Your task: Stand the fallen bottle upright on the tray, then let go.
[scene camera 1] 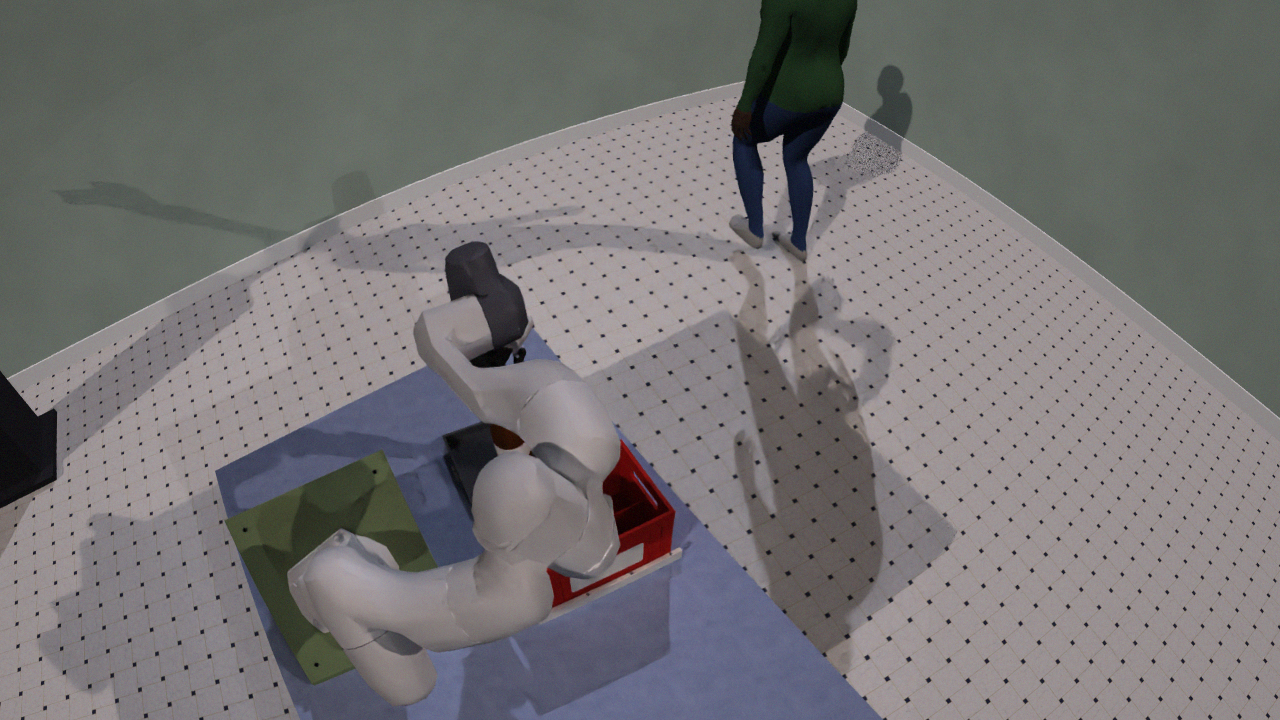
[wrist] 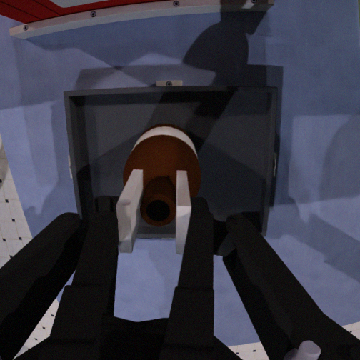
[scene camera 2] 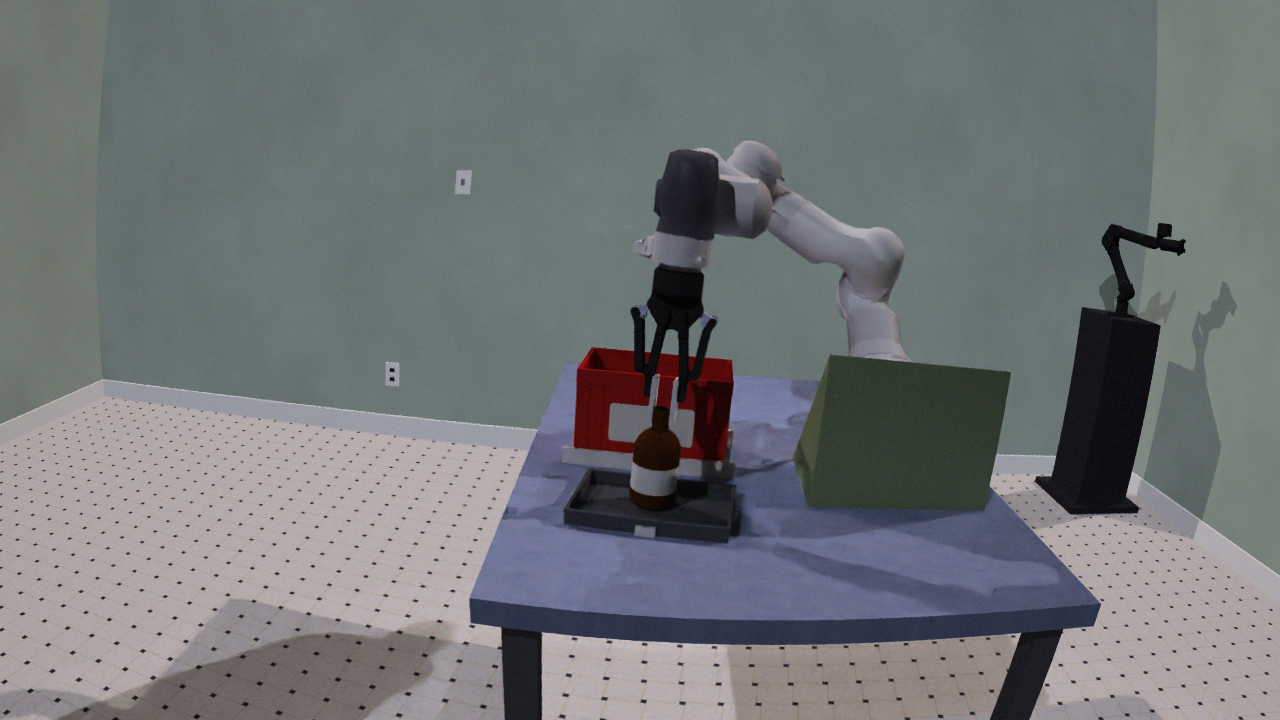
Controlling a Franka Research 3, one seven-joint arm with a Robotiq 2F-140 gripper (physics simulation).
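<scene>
The brown bottle (scene camera 1: 507,437) (scene camera 2: 654,452) (wrist: 162,155) with a white label has its base in the dark grey tray (scene camera 1: 469,447) (scene camera 2: 599,519) (wrist: 274,125). It stands nearly upright, its neck leaning slightly right in scene camera 2. My gripper (scene camera 2: 664,402) (wrist: 159,188) is above the tray, shut on the bottle's neck with its two pale pads, one on each side of the mouth. In scene camera 1 the arm hides part of the bottle and tray, and the fingertips. The contact under the base is hidden.
A red crate (scene camera 1: 660,530) (scene camera 2: 592,411) (wrist: 30,11) stands close behind the tray on the blue table (scene camera 1: 742,653) (scene camera 2: 716,582). A green block (scene camera 1: 384,492) (scene camera 2: 904,434) stands right of the tray in scene camera 2. A person (scene camera 1: 805,76) stands on the floor beyond the table.
</scene>
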